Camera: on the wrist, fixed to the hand. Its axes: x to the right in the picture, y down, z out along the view.
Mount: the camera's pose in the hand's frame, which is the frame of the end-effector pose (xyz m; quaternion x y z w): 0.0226 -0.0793 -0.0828 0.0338 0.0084 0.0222 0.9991
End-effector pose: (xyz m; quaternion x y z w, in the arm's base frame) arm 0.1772 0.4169 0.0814 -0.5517 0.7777 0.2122 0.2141
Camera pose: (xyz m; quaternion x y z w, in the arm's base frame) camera 0.2375 0.3288 0.1289 -0.5285 0.7982 0.1858 0.2213
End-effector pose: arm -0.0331 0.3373 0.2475 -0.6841 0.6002 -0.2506 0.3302
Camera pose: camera -0.0388 0.3074 0.3603 -0.6569 0.6092 -0.2691 0.3536
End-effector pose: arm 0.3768 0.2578 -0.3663 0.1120 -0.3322 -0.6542 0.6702
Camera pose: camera 0.3604 0.2033 -0.4684 0.1327 -0.3509 -0.6266 0.6831
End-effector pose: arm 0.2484 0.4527 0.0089 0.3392 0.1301 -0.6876 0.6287
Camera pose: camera 0.1984 0.4992 -0.0859 0.3688 0.1045 -0.6746 0.6309
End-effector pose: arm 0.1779 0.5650 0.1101 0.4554 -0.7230 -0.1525 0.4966
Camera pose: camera 0.2870 0.5232 0.1079 0.4570 -0.7335 -0.1131 0.4902
